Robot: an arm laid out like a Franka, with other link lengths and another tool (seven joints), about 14 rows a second.
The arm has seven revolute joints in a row. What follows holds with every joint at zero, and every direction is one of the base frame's.
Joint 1 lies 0.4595 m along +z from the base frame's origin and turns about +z.
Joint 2 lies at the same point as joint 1 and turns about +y.
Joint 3 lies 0.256 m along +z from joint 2 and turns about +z.
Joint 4 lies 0.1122 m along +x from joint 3 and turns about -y.
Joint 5 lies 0.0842 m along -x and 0.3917 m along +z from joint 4 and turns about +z.
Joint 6 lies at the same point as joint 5 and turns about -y.
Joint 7 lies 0.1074 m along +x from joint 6 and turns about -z.
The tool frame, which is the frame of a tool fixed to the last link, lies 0.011 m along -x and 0.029 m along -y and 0.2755 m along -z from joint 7; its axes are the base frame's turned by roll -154.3, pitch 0 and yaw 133.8 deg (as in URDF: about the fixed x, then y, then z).
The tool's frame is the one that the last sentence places.
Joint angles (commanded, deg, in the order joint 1, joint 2, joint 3, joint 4, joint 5, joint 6, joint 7), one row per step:
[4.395, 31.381, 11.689, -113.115, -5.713, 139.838, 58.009]
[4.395, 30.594, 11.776, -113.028, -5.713, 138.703, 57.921]
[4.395, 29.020, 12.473, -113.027, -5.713, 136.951, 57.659]
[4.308, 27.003, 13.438, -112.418, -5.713, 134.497, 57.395]
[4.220, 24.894, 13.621, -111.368, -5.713, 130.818, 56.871]
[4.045, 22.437, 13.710, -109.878, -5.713, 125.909, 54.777]
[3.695, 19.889, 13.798, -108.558, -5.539, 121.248, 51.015]
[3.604, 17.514, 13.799, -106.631, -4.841, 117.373, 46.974]
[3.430, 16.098, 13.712, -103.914, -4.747, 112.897, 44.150]
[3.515, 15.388, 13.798, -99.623, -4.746, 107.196, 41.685]
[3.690, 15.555, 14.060, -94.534, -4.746, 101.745, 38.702]
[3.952, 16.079, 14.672, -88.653, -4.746, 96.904, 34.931]
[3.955, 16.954, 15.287, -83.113, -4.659, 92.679, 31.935]
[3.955, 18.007, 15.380, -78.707, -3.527, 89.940, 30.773]
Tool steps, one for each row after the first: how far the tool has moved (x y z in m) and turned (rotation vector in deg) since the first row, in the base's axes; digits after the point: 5 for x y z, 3 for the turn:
[0.00055, -0.00023, 0.00734, -0.237, 0.205, 0.205]
[0.00068, 0.00579, 0.02207, -0.334, 0.305, 1.146]
[0.00469, 0.01396, 0.04484, -0.396, 0.040, 2.211]
[0.00885, 0.01155, 0.06970, -1.111, 0.390, 2.830]
[0.01246, 0.00513, 0.10039, -1.999, 1.139, 4.796]
[0.01514, -0.00331, 0.13168, -2.526, 1.823, 8.100]
[0.02218, -0.00618, 0.16657, -2.246, 1.494, 11.483]
[0.02719, -0.01233, 0.19752, -2.502, 1.826, 13.789]
[0.03133, -0.01421, 0.23275, -2.724, 2.511, 16.085]
[0.03600, -0.01274, 0.26578, -2.554, 3.054, 19.092]
[0.04342, -0.00586, 0.30214, -1.932, 2.559, 23.238]
[0.04879, -0.00147, 0.33270, -1.181, 2.131, 26.364]
[0.05284, 0.00331, 0.35309, 0.392, 1.628, 27.154]

